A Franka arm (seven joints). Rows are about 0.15 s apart.
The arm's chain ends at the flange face. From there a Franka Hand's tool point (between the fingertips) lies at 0.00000 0.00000 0.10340 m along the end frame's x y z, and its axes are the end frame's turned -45 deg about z.
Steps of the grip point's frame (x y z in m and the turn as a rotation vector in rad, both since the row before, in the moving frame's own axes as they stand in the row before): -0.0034 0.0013 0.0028 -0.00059 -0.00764 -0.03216; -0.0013 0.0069 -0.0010 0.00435 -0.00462 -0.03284; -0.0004 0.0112 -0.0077 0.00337 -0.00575 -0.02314
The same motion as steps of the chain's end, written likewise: -0.0010 0.0027 0.0028 -0.00582 -0.00499 -0.03216; 0.0046 0.0058 -0.0010 -0.00019 -0.00634 -0.03284; 0.0083 0.0080 -0.0077 -0.00168 -0.00645 -0.02314
